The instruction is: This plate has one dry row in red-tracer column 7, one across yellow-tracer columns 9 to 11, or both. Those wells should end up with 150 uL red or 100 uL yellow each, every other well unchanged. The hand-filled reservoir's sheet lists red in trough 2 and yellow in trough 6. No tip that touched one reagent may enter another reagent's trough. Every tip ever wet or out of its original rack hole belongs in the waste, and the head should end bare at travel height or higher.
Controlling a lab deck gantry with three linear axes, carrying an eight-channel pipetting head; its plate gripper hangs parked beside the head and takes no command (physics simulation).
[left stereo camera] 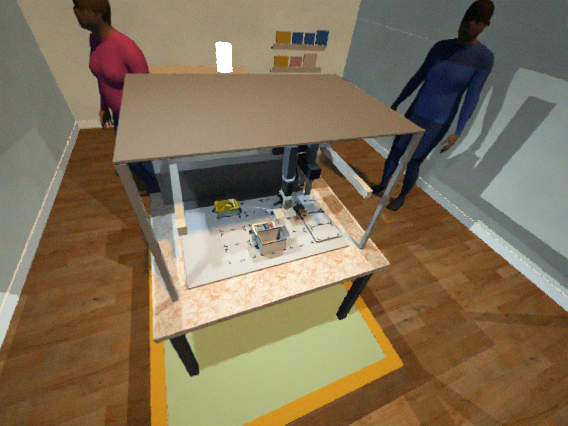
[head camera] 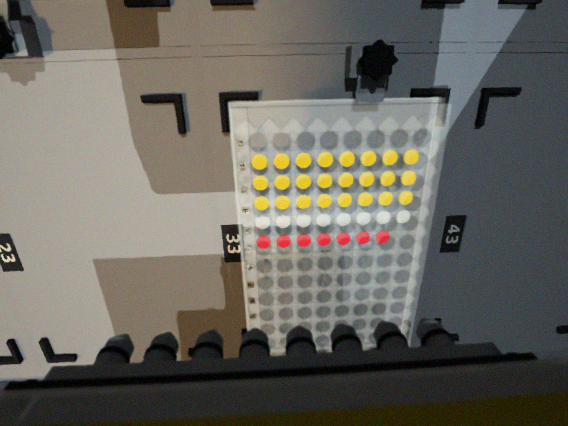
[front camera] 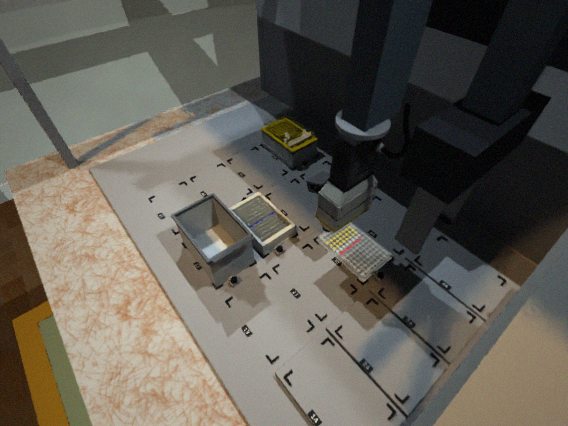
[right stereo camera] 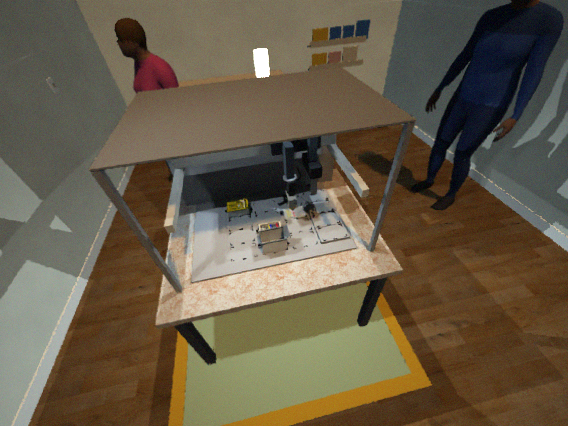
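Observation:
The clear plate (head camera: 330, 112) (front camera: 367, 272) has three full yellow columns, a white column and a red column with seven red wells; the eighth well (head camera: 406, 241), at the right end, looks grey and dry. The pipetting head (front camera: 346, 200) (head camera: 300, 367) is low, behind the plate in the front view; its eight nozzles show no tips. In the head view they overlap the plate's lower end. The reservoir (front camera: 280, 239) (right stereo camera: 270, 226) has a blue trough; its other contents are unclear. The yellow tip rack (front camera: 289, 135) (left stereo camera: 227, 207) is at the back left. The parked gripper's fingers cannot be made out.
The grey waste bin (front camera: 230, 265) (left stereo camera: 272, 243) (right stereo camera: 274, 243) stands beside the reservoir, its walls higher than the reservoir. A black clamp knob (head camera: 377, 59) is at the plate's upper edge. Dark gantry columns (front camera: 382, 65) rise behind the deck. Frame posts stand at the table corners.

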